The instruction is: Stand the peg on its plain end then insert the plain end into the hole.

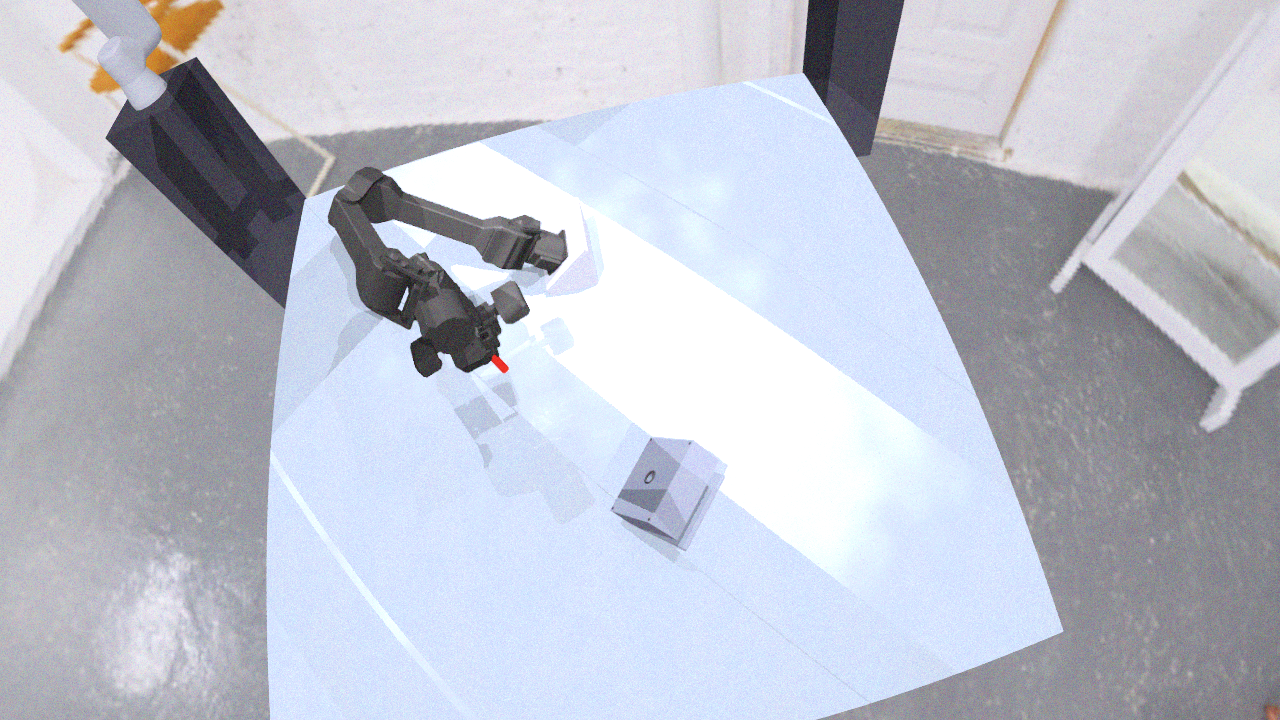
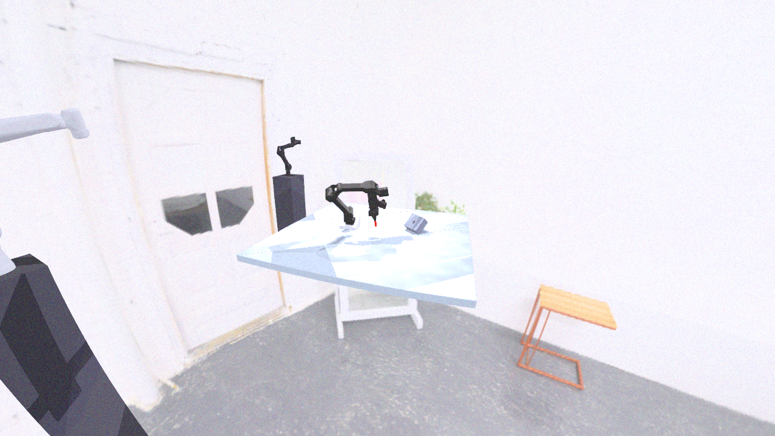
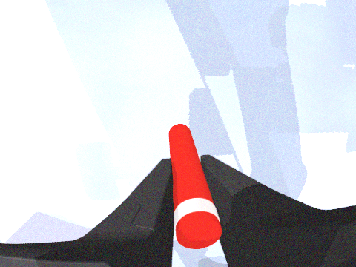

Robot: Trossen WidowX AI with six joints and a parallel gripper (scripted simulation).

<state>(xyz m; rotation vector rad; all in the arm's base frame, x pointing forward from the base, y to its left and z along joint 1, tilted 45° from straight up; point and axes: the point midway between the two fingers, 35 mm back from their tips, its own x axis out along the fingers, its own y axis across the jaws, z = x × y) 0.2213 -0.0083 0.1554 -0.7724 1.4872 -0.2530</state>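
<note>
My gripper tip is 23 cm short of the grey sloped panel, 22 cm to the right of it and 7 cm above it. The rest, counted from my gripper tip: red peg: 2 cm above.
</note>
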